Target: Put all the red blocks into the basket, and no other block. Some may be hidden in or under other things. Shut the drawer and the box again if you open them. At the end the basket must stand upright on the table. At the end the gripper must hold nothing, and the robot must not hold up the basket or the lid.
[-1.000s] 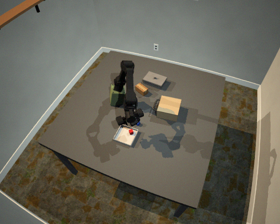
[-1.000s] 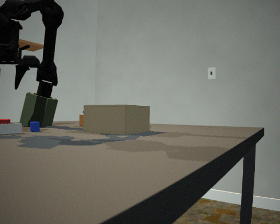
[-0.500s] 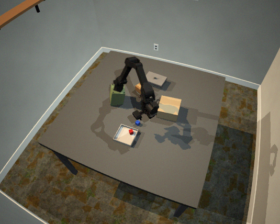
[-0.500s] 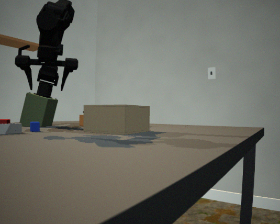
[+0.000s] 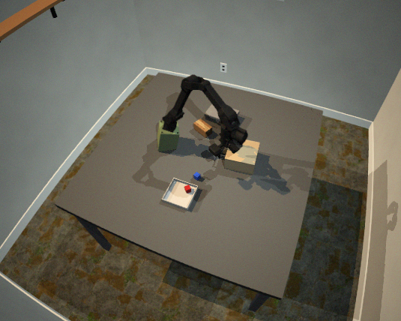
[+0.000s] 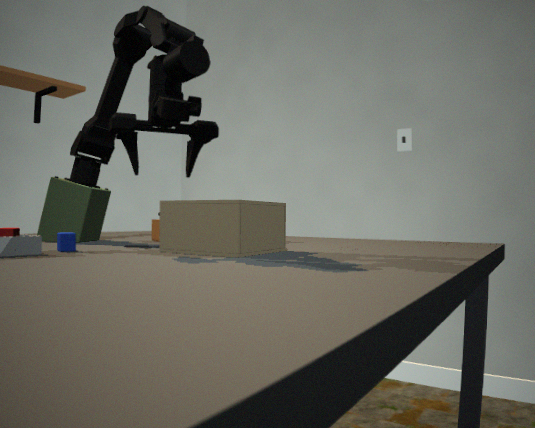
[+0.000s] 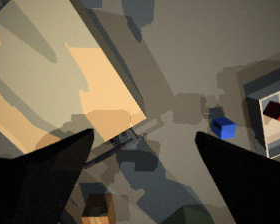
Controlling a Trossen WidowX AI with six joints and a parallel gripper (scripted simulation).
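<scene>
My gripper is now 11 cm past the grey lid, 39 cm to the right of it and 12 cm above it. Also, from my hand: white basket (19 cm behind, 23 cm to the right, 16 cm below); then orange box (20 cm behind, 25 cm to the left, 13 cm below); then tan drawer cabinet (9 cm ahead, 8 cm to the left, 13 cm below).
</scene>
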